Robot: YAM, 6 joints.
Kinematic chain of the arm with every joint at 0, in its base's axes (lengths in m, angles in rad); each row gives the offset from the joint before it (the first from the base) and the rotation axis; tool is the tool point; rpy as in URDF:
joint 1: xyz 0 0 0.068 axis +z
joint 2: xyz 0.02 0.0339 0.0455 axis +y
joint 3: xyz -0.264 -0.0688 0 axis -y
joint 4: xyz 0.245 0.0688 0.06 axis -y
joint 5: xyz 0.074 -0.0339 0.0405 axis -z
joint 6: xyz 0.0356 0 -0.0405 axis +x
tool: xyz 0 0 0 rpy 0 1.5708 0
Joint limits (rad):
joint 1: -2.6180..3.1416
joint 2: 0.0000..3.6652
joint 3: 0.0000..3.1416
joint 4: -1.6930..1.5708
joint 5: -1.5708..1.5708
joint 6: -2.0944..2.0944
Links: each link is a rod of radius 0.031 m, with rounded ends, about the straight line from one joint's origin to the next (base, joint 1, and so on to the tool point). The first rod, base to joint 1, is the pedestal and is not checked.
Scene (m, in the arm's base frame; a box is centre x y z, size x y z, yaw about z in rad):
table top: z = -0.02
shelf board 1: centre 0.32 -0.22 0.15 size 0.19 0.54 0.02 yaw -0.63
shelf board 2: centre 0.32 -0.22 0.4 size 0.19 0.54 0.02 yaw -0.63
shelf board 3: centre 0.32 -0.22 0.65 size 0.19 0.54 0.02 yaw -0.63
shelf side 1: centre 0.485 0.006 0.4 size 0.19 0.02 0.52 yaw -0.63
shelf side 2: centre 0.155 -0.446 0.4 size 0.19 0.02 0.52 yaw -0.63
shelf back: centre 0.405 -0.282 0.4 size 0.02 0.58 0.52 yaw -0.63
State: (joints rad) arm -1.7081 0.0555 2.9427 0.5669 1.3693 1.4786
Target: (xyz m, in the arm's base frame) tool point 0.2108 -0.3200 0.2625
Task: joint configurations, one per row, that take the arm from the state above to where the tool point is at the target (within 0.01 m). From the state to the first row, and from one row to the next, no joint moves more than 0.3 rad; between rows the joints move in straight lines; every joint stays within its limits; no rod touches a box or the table.
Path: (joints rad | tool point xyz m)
1: -1.6327 0.1912 2.6610 0.4895 1.3791 1.4786 | -0.0010 0.5489 0.2838
2: -1.5573 0.3269 2.3792 0.4121 1.3889 1.4786 | -0.0412 0.4588 0.4380
3: -1.4818 0.4626 2.0975 0.3347 1.3987 1.4786 | -0.0636 0.3185 0.5458
4: -1.4064 0.5983 1.8158 0.2574 1.4085 1.4786 | -0.0612 0.1541 0.5922
5: -1.3310 0.7340 1.5340 0.1800 1.4183 1.4786 | -0.0352 -0.0043 0.5738
6: -1.2556 0.8698 1.2523 0.1026 1.4281 1.4786 | 0.0051 -0.1294 0.4992
7: -1.1802 1.0055 0.9705 0.0252 1.4379 1.4786 | 0.0451 -0.2023 0.3870
8: -1.1048 1.1412 0.6888 -0.0522 1.4477 1.4786 | 0.0696 -0.2171 0.2625
9: -1.0359 1.3423 0.8564 0.0112 1.4031 1.4786 | 0.1105 -0.2553 0.2727
10: -0.9671 1.5434 1.0241 0.0746 1.3584 1.4786 | 0.1580 -0.2905 0.2728
11: -0.8983 1.7445 1.1917 0.1381 1.3138 1.4786 | 0.2108 -0.3200 0.2625

